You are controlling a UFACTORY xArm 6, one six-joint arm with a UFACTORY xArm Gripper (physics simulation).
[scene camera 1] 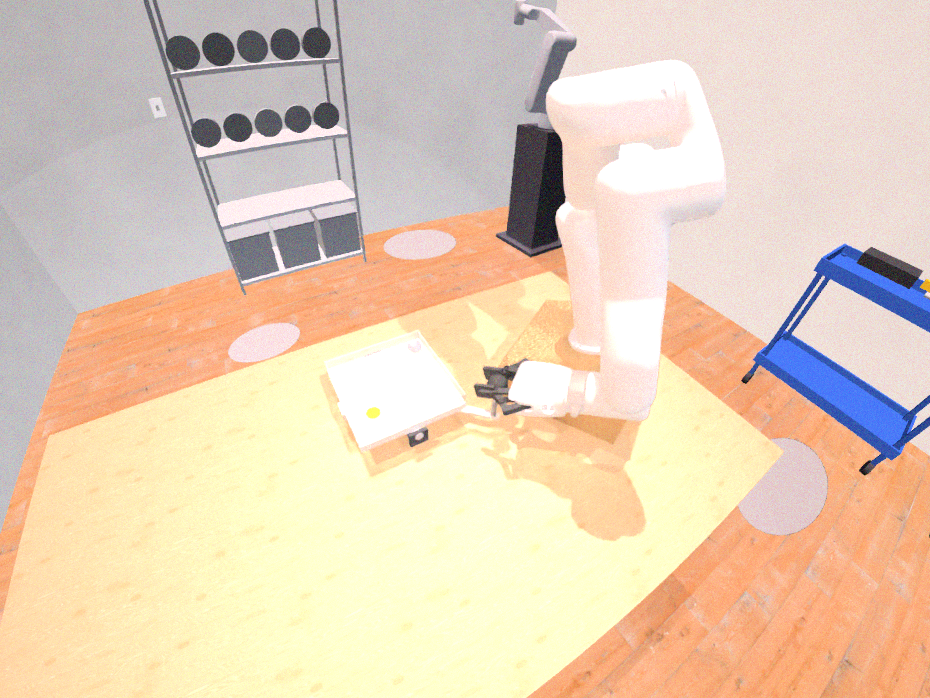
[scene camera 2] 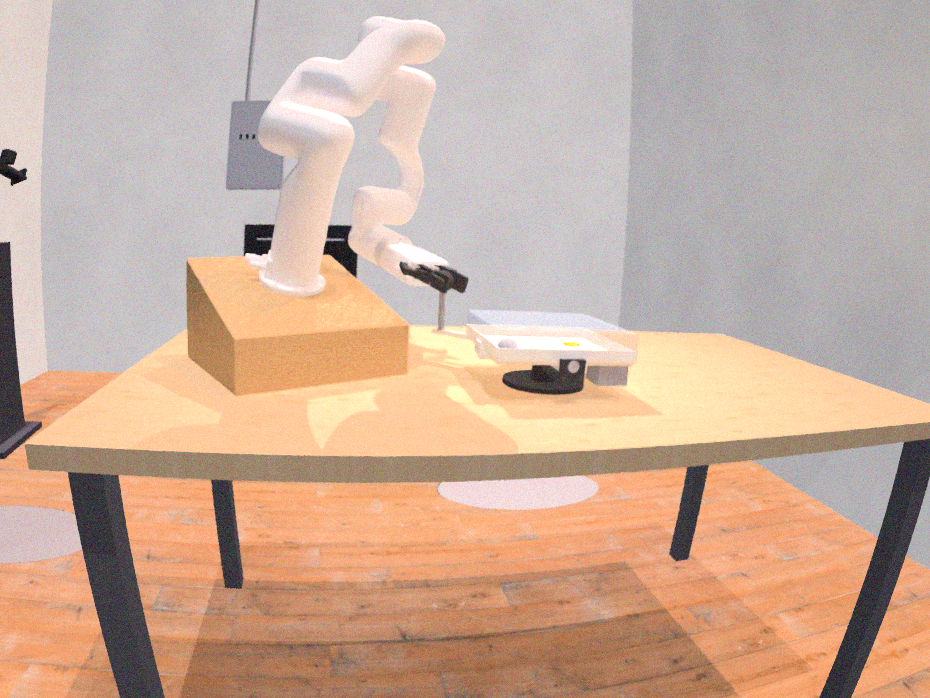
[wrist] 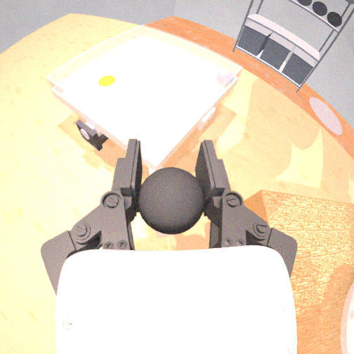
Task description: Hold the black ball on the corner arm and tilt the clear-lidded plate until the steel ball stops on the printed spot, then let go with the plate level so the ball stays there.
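Note:
My gripper (scene camera 1: 492, 381) (scene camera 2: 450, 280) (wrist: 169, 153) is shut on the black ball (wrist: 171, 200), which sits on the post of the corner arm (scene camera 1: 480, 411) (scene camera 2: 441, 311). The clear-lidded plate (scene camera 1: 405, 379) (scene camera 2: 559, 359) (wrist: 150, 95) is white and square and stands on a black pivot base (scene camera 2: 542, 383). It looks close to level; a slight tilt is hard to tell. The steel ball (scene camera 1: 414, 346) (scene camera 2: 507, 344) (wrist: 225, 77) is in a corner of the plate, well apart from the yellow printed spot (scene camera 1: 373, 412) (scene camera 2: 571, 344) (wrist: 107, 80).
The plate is on the wooden table (scene camera 1: 300, 563) (scene camera 2: 338, 428) (wrist: 30, 200). The arm stands on a wooden block (scene camera 2: 315, 360) (wrist: 310, 240) beside it. A shelf rack (scene camera 1: 259, 66) is behind the table, and a blue cart (scene camera 1: 833, 383) is at the right in scene camera 1.

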